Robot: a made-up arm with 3 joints. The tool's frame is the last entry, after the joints. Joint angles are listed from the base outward.
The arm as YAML. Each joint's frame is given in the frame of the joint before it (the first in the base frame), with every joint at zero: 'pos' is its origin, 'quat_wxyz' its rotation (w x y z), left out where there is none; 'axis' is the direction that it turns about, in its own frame. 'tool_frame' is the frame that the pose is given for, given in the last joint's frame.
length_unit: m
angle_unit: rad
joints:
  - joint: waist
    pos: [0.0, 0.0, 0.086]
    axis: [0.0, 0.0, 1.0]
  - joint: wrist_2
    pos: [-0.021, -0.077, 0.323]
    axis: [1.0, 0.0, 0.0]
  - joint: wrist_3
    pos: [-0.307, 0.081, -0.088]
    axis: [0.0, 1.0, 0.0]
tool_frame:
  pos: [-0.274, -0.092, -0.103]
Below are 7 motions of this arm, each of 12 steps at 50 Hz.
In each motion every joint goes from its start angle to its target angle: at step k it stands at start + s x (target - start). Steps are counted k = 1, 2, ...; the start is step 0. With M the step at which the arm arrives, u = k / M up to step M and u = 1 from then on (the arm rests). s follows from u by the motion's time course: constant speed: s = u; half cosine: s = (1 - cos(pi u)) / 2; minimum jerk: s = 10 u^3 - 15 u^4 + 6 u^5.
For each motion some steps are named. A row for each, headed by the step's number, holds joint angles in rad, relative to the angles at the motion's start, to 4 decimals.
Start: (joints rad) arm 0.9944 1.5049 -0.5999
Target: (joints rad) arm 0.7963 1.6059 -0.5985
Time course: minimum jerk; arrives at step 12
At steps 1, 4, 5, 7, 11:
1: -0.0010 0.0005 0.0000
4: -0.0416 0.0212 0.0003
5: -0.0687 0.0350 0.0005
7: -0.1294 0.0660 0.0009
11: -0.1971 0.1005 0.0014

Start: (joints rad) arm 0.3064 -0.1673 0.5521
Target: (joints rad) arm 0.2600 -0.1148 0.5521
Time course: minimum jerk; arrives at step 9
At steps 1, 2, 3, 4, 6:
1: -0.0005 0.0006 0.0000
2: -0.0035 0.0040 0.0000
3: -0.0097 0.0110 0.0000
4: -0.0184 0.0208 0.0000
6: -0.0367 0.0415 0.0000

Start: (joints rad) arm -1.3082 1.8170 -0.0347
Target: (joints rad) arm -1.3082 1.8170 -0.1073
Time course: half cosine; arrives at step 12
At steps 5, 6, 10, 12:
5: 0.0000 0.0000 -0.0269
6: 0.0000 0.0000 -0.0363
10: 0.0000 0.0000 -0.0677
12: 0.0000 0.0000 -0.0726

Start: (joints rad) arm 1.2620 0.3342 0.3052
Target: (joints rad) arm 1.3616 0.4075 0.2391
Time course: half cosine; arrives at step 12
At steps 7, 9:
7: 0.0627 0.0461 -0.0416
9: 0.0850 0.0626 -0.0564

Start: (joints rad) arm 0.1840 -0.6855 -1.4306
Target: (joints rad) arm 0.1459 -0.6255 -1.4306
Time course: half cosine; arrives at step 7
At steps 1, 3, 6, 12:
1: -0.0019 0.0030 0.0000
3: -0.0148 0.0233 0.0000
6: -0.0362 0.0570 0.0000
12: -0.0381 0.0600 0.0000

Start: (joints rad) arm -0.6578 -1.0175 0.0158
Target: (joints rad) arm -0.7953 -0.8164 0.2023
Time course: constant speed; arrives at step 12
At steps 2, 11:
2: -0.0229 0.0335 0.0311
11: -0.1260 0.1843 0.1710

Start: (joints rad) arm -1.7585 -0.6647 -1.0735
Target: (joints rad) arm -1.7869 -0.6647 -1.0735
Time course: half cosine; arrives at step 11
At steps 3, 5, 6, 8, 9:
3: -0.0049 0.0000 0.0000
5: -0.0122 0.0000 0.0000
6: -0.0162 0.0000 0.0000
8: -0.0235 0.0000 0.0000
9: -0.0261 0.0000 0.0000

